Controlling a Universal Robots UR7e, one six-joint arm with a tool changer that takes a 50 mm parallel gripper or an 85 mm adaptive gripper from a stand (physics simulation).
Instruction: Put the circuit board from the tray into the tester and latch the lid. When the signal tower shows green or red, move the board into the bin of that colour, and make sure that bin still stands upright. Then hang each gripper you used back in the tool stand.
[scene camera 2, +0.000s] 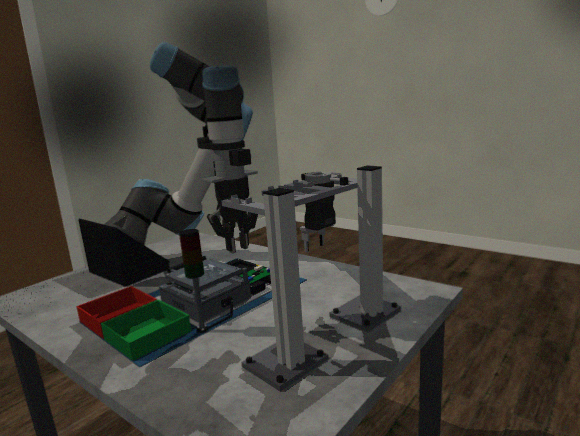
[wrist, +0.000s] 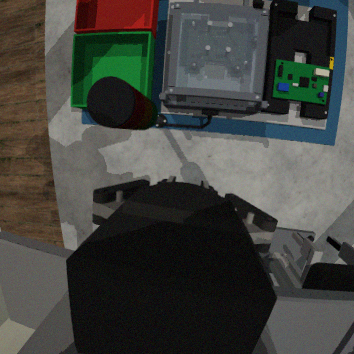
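Pixels of known places: arm's base, origin of its link: (scene camera 2: 121, 239).
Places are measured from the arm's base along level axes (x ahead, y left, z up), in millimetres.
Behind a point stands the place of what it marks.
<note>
The green circuit board (wrist: 302, 82) {x 475, y 201, z -76 mm} (scene camera 2: 259, 274) {x 485, y 207, z -77 mm} lies in the black tray (wrist: 302, 37) {x 381, y 195, z -90 mm}. The tester (wrist: 216, 60) {x 483, y 28, z -12 mm} (scene camera 2: 200, 297) {x 590, y -64, z -17 mm} has its clear lid down; whether it is latched I cannot tell. My adaptive gripper (scene camera 2: 237, 246) (wrist: 185, 204) is open and empty, pointing down above the table, on the tool stand's side of the tester; its fingertips are hidden in the wrist view. The signal tower (scene camera 2: 191, 254) {x 602, y -79, z 101 mm} (wrist: 111, 102) {x 584, y -64, z 150 mm} shows dark red and green segments, neither brightly lit. The green bin (scene camera 2: 146, 330) {x 479, y -164, z -103 mm} (wrist: 112, 55) {x 458, y -183, z -102 mm} and red bin (scene camera 2: 115, 304) {x 279, y -159, z -97 mm} (wrist: 116, 14) {x 370, y -185, z -102 mm} stand upright.
The tool stand (scene camera 2: 286, 280) {x 880, y -43, z 98 mm} rises at the front right with two posts and a top rail. A parallel gripper (scene camera 2: 320, 212) hangs from its rail. The rail's left end is close to my gripper. A blue mat (scene camera 2: 260, 301) {x 580, y 126, z -106 mm} (wrist: 300, 136) {x 575, y 232, z -106 mm} lies under the fixtures.
</note>
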